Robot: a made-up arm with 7 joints.
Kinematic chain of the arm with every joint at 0, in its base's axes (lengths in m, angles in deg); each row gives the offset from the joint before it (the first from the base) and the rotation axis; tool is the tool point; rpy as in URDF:
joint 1: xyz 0 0 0 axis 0.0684 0.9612 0.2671
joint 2: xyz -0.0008 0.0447 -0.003 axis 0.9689 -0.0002 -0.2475
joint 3: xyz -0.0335 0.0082 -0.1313 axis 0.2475 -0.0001 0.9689
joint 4: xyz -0.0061 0 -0.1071 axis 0.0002 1 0
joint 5: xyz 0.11 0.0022 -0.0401 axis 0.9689 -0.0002 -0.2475
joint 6: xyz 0.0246 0 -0.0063 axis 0.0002 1 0
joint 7: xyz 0.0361 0 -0.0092 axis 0.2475 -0.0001 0.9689
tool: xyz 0 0 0 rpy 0 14.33 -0.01
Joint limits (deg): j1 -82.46..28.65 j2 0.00..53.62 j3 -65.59..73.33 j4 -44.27..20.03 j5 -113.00..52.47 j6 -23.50..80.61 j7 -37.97..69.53
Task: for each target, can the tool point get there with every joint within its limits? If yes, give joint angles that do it. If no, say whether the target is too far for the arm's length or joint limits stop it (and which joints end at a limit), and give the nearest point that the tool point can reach.
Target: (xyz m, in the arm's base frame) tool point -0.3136 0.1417 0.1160
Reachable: no: joint limits stop it (at a limit: joint 1, joint 3, joint 4, joint 5, joint 6) | nearest point -0.1152 0.2166 -0.1043 | short by 0.306 m
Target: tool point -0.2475 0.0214 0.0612
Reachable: no: joint limits stop it (at a limit: joint 1, joint 3, joint 4, joint 5, joint 6) | nearest point -0.1120 0.0569 -0.1471 | short by 0.251 m
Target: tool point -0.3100 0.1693 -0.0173
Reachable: no: joint limits stop it (at a limit: joint 1, joint 2, joint 3, joint 5, joint 6) | nearest point -0.1359 0.2090 -0.1328 | short by 0.213 m
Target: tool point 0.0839 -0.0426 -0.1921
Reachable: yes | joints -11.56 12.53 -41.23 -33.76 -92.19 66.55 -12.29
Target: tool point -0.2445 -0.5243 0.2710
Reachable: no: too far | nearest point 0.1184 -0.1418 -0.0067 | short by 0.596 m
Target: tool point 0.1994 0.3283 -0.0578
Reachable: yes | joints -43.71 37.78 60.84 3.73 21.67 37.97 51.99
